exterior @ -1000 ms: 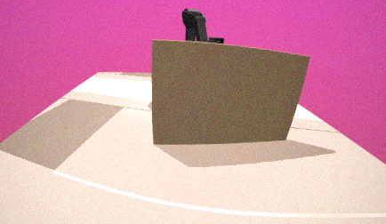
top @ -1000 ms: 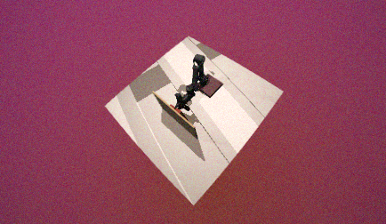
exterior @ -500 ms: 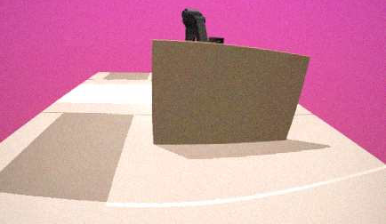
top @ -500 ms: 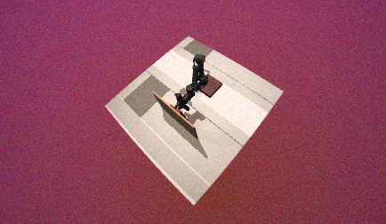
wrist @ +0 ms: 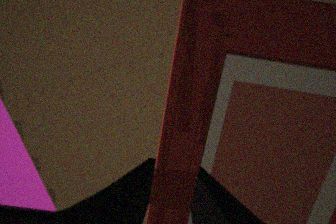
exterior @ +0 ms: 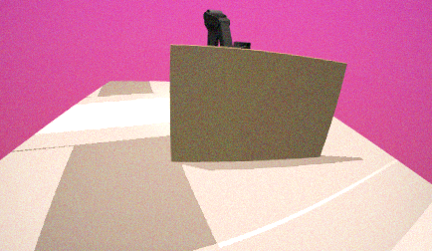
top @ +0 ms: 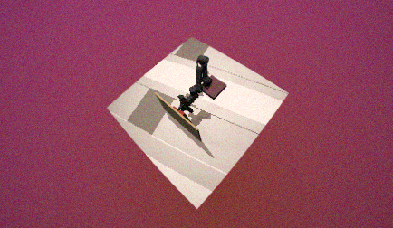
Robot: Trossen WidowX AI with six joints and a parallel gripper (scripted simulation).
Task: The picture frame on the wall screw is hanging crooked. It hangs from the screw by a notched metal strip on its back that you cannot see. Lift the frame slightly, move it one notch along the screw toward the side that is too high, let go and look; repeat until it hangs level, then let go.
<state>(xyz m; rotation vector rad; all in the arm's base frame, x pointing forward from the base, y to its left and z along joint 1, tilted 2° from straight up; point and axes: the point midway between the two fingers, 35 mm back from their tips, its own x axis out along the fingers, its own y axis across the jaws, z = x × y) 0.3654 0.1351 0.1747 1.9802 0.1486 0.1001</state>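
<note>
Right now the picture frame is 50 mm below my gripper tip and 20 mm to the left of it. The rest, counted from my gripper tip: wall panel (60 mm below, 20 mm to the left, 20 mm ahead).
</note>
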